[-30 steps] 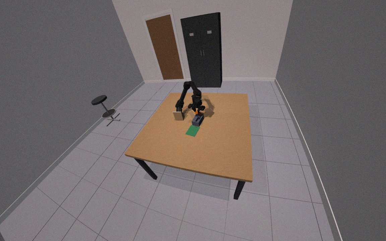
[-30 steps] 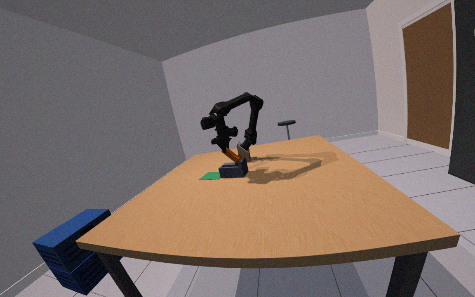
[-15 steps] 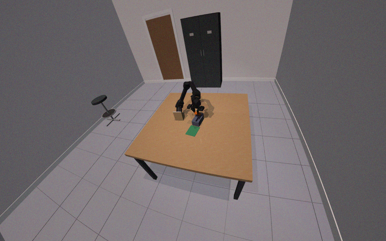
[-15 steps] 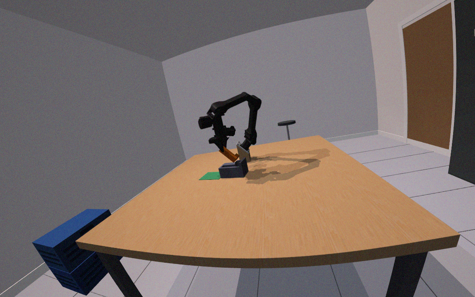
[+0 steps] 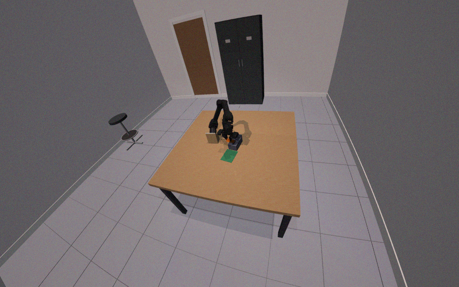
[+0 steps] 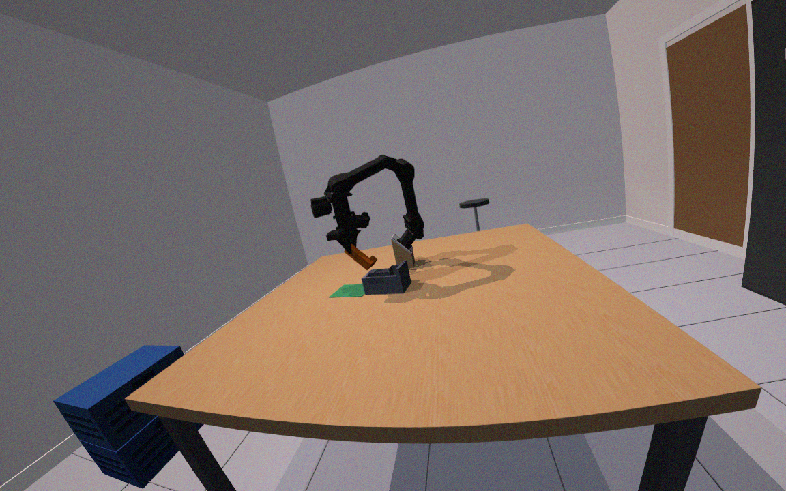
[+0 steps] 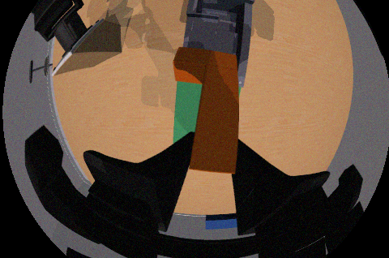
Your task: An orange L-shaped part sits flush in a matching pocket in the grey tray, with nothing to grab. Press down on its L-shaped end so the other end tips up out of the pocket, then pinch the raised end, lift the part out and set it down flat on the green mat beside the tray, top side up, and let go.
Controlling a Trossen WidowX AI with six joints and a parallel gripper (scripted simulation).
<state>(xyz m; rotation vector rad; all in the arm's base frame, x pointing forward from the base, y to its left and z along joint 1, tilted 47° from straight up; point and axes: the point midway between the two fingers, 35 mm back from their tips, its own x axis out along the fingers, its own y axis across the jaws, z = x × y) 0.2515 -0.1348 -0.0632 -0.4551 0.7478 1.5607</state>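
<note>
My gripper tip is now 17 cm above the green mat, 5 cm to the left of it and 1 cm past it. The rest, counted from my gripper tip: orange L-shaped part (4 cm to the left, 3 cm below, 1 cm behind).
</note>
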